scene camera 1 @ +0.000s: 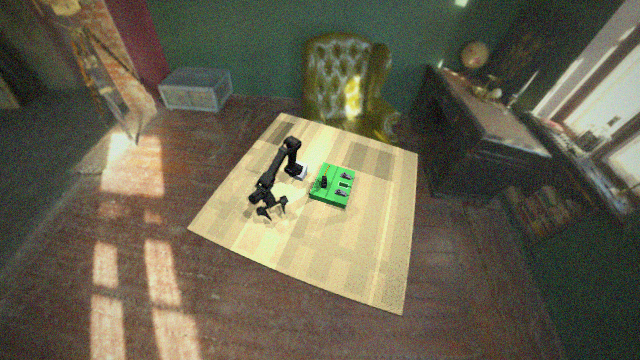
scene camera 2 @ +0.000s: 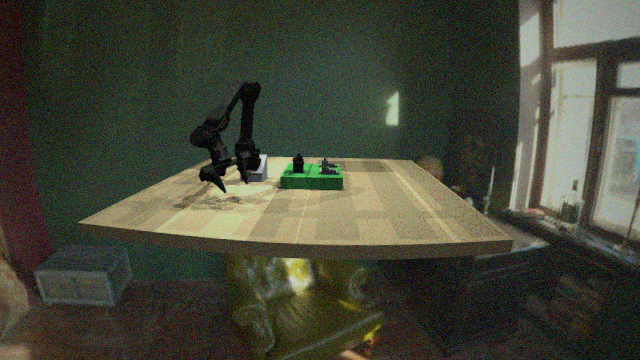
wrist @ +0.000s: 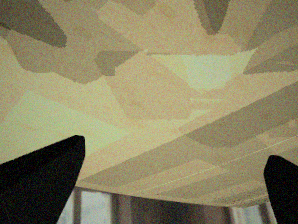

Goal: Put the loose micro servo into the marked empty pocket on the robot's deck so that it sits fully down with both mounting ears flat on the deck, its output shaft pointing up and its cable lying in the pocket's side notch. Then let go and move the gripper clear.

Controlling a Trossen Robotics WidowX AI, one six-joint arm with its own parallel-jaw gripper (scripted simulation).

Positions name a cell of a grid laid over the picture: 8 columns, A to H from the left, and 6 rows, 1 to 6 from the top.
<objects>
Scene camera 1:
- green robot deck: E4
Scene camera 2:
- gripper: C4
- green robot deck: D3
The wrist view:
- gripper: E5
</objects>
